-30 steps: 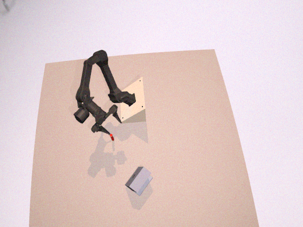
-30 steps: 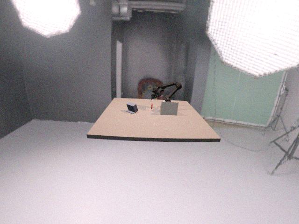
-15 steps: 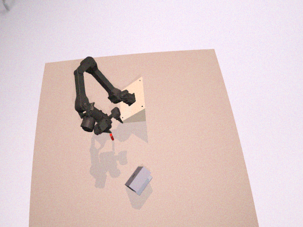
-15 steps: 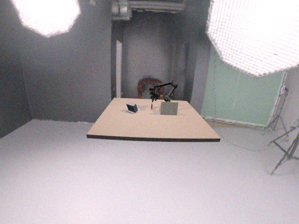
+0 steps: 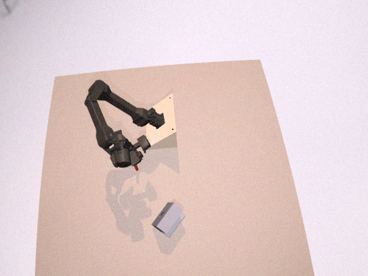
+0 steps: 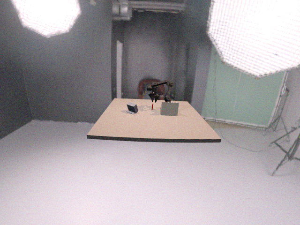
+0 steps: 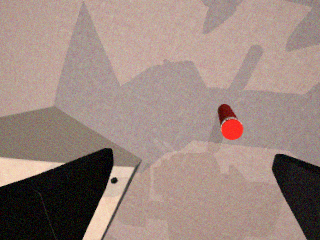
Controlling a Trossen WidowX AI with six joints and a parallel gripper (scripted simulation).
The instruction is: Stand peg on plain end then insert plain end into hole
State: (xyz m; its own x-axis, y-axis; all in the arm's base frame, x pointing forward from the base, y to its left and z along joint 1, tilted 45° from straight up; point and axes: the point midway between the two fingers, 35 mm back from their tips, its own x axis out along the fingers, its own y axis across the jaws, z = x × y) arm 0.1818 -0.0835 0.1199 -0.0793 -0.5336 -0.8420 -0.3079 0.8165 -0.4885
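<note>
My gripper tip is 5 cm above the red peg, 2 cm to the left of it and 2 cm short of it. From my gripper tip the other things lie so: grey sloped panel 29 cm ahead, 9 cm to the left, 5 cm below.
</note>
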